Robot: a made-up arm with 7 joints.
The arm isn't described. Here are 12 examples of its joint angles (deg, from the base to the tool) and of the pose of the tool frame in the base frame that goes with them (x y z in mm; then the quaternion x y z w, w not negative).
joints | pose
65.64 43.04 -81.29 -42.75 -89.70 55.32 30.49 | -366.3 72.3 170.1 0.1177 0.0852 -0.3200 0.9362
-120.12 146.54 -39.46 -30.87 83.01 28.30 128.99 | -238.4 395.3 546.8 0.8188 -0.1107 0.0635 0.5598
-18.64 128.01 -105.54 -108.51 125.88 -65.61 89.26 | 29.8 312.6 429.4 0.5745 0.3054 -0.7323 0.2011
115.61 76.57 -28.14 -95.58 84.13 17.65 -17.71 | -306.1 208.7 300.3 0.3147 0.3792 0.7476 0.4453
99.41 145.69 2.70 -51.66 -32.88 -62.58 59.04 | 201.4 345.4 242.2 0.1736 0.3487 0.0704 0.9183
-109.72 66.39 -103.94 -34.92 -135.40 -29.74 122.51 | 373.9 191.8 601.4 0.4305 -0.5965 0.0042 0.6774
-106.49 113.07 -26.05 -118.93 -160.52 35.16 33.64 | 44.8 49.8 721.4 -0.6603 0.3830 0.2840 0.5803
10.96 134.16 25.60 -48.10 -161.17 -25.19 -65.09 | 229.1 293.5 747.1 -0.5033 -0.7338 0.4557 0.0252
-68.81 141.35 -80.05 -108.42 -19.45 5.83 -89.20 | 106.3 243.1 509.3 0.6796 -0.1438 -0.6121 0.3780
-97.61 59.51 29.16 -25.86 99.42 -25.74 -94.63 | 250.9 274.5 690.0 0.4308 0.7296 -0.5208 0.1045
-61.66 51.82 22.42 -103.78 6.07 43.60 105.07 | 281.9 137.4 660.0 0.9135 0.1686 -0.3635 0.0701
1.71 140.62 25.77 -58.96 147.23 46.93 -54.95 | 294.3 158.3 814.8 -0.2991 -0.5838 0.2543 0.7107
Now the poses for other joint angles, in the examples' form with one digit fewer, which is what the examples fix.
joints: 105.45 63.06 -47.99 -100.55 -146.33 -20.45 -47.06
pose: -362 66 362 -0.508 -0.038 -0.790 0.340
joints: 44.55 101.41 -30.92 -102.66 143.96 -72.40 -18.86
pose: 92 332 304 -0.167 -0.643 0.695 0.274
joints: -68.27 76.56 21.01 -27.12 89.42 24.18 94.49
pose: 286 353 606 0.785 -0.313 -0.343 0.410
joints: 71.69 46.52 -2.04 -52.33 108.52 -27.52 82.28
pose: -269 284 174 0.220 0.475 -0.681 0.511
